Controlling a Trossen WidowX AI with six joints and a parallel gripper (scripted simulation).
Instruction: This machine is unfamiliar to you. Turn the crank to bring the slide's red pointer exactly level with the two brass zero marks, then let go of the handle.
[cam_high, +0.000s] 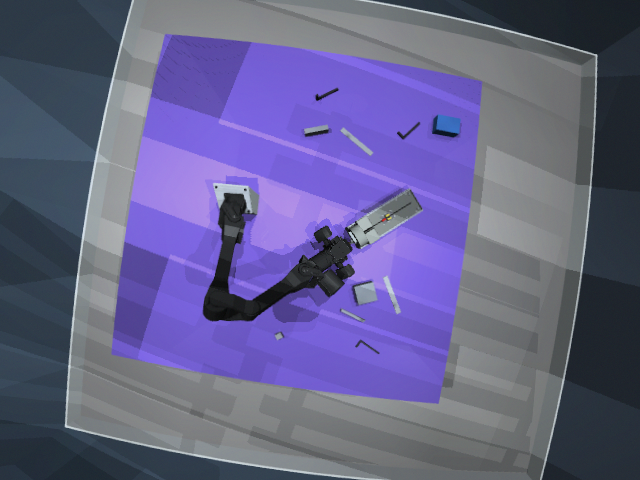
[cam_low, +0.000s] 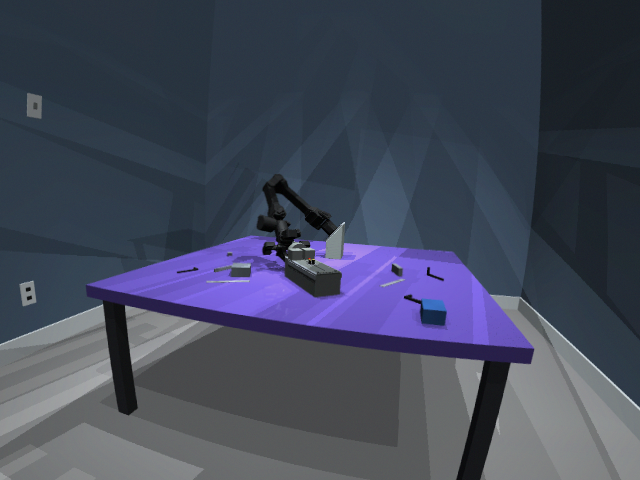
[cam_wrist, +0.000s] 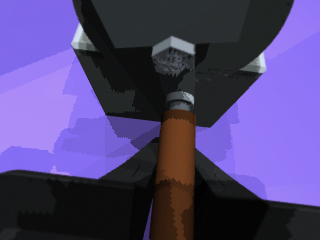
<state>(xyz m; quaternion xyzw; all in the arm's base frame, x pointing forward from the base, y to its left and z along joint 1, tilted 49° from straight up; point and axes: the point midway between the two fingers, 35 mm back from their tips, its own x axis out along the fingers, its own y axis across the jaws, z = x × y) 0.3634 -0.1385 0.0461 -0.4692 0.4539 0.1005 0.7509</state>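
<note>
Now: gripper tip 2 cm past the brown crank handle, 1 cm to the left of it and 3 cm below it. From my gripper tip the other things lie so: dark L-shaped key 10 cm ahead, 37 cm to the right, 3 cm below; then red pointer 11 cm ahead, 9 cm to the left, 5 cm above; then grey block 8 cm ahead, 17 cm to the right, 1 cm below.
</note>
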